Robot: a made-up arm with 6 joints. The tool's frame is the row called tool. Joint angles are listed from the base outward.
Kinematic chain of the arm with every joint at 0, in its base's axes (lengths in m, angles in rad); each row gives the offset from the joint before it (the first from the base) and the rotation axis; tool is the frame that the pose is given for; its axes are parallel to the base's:
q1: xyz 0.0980 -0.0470 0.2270 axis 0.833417 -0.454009 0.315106
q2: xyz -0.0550 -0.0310 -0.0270 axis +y
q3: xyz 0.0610 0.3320 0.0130 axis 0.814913 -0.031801 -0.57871
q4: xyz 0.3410 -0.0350 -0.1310 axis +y
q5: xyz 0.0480 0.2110 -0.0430 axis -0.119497 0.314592 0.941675
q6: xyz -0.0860 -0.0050 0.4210 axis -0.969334 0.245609 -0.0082
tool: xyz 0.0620 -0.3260 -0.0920
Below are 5 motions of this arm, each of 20 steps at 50 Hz.
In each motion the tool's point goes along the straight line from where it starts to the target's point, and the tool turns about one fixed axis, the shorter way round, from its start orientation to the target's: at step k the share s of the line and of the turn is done. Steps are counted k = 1, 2, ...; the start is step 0. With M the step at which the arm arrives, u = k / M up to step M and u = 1 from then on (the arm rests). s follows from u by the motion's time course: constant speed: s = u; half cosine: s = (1 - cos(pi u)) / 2; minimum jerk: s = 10 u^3 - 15 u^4 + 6 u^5.
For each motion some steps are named. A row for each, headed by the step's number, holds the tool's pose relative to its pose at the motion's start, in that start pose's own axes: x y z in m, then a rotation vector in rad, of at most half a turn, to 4 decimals.
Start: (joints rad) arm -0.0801 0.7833 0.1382 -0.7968 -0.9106 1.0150
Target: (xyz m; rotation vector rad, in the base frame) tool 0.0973 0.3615 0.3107 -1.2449 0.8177 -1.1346
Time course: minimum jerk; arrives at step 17
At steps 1, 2, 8, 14, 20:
1: 0.0001 0.0002 0.0002 -0.0011 0.0002 -0.0003
2: 0.0004 0.0018 0.0018 -0.0081 0.0015 -0.0022
8: 0.0143 0.0580 0.0596 -0.2649 0.0482 -0.0724
14: 0.0307 0.1249 0.1283 -0.5706 0.1037 -0.1559
20: 0.0320 0.1303 0.1339 -0.5953 0.1082 -0.1626

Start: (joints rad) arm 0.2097 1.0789 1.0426 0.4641 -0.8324 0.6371
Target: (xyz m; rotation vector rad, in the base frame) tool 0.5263 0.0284 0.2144 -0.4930 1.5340 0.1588
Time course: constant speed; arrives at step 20
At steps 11, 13, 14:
11: -0.1174 0.0850 0.0543 -0.4658 -0.3440 0.1778
13: -0.1388 0.1005 0.0642 -0.5504 -0.4065 0.2102
14: -0.1494 0.1082 0.0691 -0.5928 -0.4378 0.2263

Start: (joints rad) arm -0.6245 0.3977 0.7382 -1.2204 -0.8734 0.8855
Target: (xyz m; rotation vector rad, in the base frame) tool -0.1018 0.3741 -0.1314 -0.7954 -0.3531 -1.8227
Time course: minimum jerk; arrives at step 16
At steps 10, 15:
10: 0.0159 0.0051 0.0072 -0.0982 -0.0456 0.0049
15: 0.0219 0.0071 0.0099 -0.1352 -0.0628 0.0068

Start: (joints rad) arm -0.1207 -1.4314 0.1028 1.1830 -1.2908 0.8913
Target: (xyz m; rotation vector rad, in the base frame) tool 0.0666 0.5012 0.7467 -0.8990 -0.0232 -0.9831
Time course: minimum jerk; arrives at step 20
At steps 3, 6, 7, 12, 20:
3: 0.0002 0.0097 0.0004 -0.0089 -0.0125 0.0041
6: 0.0011 0.0597 0.0026 -0.0547 -0.0765 0.0250
7: 0.0016 0.0861 0.0038 -0.0789 -0.1104 0.0361
12: 0.0046 0.2498 0.0110 -0.2291 -0.3203 0.1047
20: 0.0067 0.3659 0.0161 -0.3357 -0.4692 0.1535

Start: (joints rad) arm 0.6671 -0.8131 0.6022 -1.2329 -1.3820 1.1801
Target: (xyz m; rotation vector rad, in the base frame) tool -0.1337 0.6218 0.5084 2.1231 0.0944 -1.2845
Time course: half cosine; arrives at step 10
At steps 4, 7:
4: -0.0347 0.0277 0.0391 -0.0387 0.0598 -0.0712
7: -0.0797 0.0636 0.0900 -0.0889 0.1374 -0.1636

